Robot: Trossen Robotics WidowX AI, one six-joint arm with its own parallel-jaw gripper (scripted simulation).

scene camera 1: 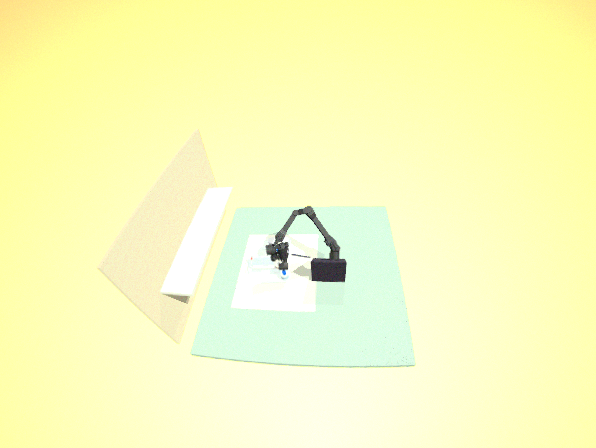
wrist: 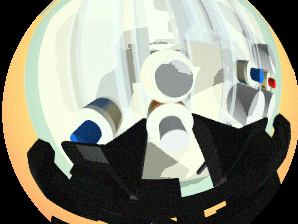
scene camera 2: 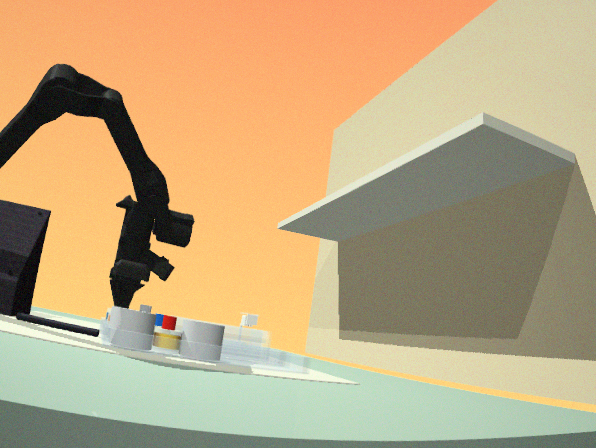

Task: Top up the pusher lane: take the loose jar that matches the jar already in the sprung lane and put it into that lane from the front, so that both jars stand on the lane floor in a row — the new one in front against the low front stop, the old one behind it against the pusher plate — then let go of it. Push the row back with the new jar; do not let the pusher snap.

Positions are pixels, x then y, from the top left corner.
Labels:
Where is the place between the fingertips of the gripper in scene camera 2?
At 119, 319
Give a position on a shelf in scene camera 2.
483, 154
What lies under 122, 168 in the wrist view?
The gripper.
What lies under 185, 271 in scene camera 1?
A shelf.

